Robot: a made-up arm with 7 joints. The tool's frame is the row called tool.
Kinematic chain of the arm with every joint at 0, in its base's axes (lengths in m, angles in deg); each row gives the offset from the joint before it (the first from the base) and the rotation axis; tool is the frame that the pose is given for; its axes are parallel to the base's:
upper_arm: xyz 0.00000 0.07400 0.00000 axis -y
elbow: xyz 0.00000 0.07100 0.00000 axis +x
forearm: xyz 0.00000 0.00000 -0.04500 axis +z
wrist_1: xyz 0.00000 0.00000 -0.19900 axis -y
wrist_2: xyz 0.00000 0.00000 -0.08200 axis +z
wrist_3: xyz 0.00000 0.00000 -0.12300 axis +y
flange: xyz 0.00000 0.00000 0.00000 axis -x
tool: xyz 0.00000 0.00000 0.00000
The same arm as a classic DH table. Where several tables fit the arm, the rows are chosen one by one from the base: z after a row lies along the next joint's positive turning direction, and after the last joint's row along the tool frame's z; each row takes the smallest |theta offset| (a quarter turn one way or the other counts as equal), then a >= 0, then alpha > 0; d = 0 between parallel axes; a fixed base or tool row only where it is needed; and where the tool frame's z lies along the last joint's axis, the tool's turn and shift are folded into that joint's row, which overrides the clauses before.
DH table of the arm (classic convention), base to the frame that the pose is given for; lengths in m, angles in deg. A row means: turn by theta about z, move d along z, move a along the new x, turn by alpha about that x. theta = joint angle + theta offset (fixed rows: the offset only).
base (fixed): theta_offset 0; d 0; a 0; alpha 90
upper_arm: theta_offset 90; d -0.145; a 0; alpha 90
elbow: theta_offset 90; d 0; a 0; alpha 90
forearm: theta_offset 90; d -0.244; a 0; alpha 90
wrist_1: theta_offset 0; d 0; a 0; alpha -90
wrist_2: theta_offset 0; d -0.205; a 0; alpha -90
wrist_3: theta_offset -90; d 0; a 0; alpha 90
flange: theta_offset 90; d 0; a 0; alpha 90
tool (fixed): theta_offset -90; d 0; a 0; alpha 0

